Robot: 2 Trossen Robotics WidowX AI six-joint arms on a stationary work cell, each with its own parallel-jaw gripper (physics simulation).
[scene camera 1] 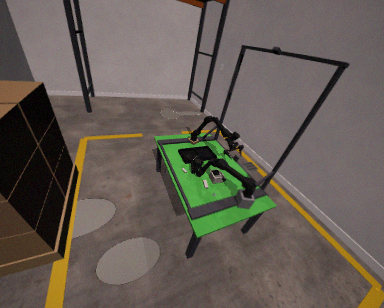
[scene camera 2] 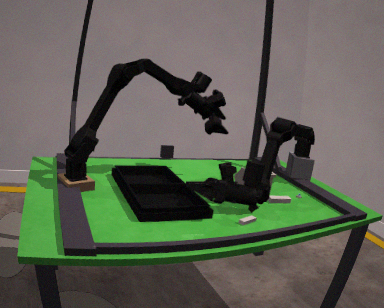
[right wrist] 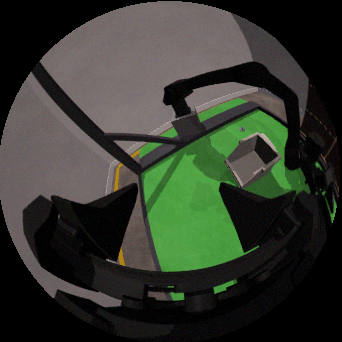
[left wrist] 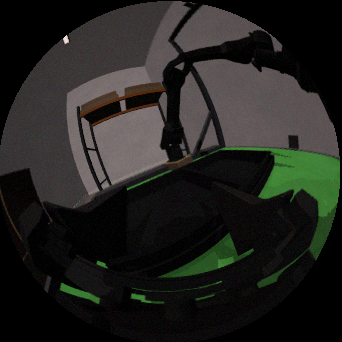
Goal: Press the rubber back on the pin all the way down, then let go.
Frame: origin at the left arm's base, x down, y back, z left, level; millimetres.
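Seen in the pictures: left gripper, fingertip midpoint: [scene camera 1: 193, 154] [scene camera 2: 186, 184] [left wrist: 169, 188]; right gripper, fingertip midpoint: [scene camera 1: 236, 158] [scene camera 2: 226, 126] [right wrist: 179, 186]; left arm's base, origin of the base link: [scene camera 1: 247, 194] [scene camera 2: 301, 155] [right wrist: 182, 111]; right arm's base, origin of the base link: [scene camera 1: 193, 139] [scene camera 2: 75, 177] [left wrist: 175, 159].
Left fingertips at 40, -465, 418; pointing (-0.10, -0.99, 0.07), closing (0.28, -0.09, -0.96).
Pixels of each thing's top centre, then the offset from my left fingertips to it, as dx, dy, dz. "spot": a spot on its surface instead. Level surfaces: height alone.
- tiny greyish item, middle of its top: [scene camera 2: 299, 194] [right wrist: 241, 127] +58, +415, -191
- black two-compartment tray, middle of its top: [left wrist: 201, 172] [scene camera 2: 156, 183] [scene camera 1: 198, 152] +30, -94, -53
- table, its level: dx +68
- grey open box, surface spot: [right wrist: 245, 154] spot: +58, +276, -231
A tiny greyish item [scene camera 1: 214, 194] [scene camera 2: 299, 196] [right wrist: 242, 129] lies on the green table; it may be the pin, but it is too small to tell, and its rubber back cannot be made out. My left gripper [scene camera 2: 190, 184] [left wrist: 169, 188] is open and empty, low beside the black tray and well away from the tiny item. My right gripper [scene camera 1: 240, 152] [scene camera 2: 225, 125] [right wrist: 179, 186] is open and empty, raised high above the table near its far side in scene camera 2.
A black two-compartment tray [scene camera 2: 175, 215] sits on the table [scene camera 2: 160, 235]. A grey open box [right wrist: 245, 154] stands behind the left arm in scene camera 2. Two white blocks, one [scene camera 1: 205, 184] [scene camera 2: 279, 199] and another [scene camera 1: 184, 170] [scene camera 2: 247, 220], lie nearby. Dark rails run along the edges.
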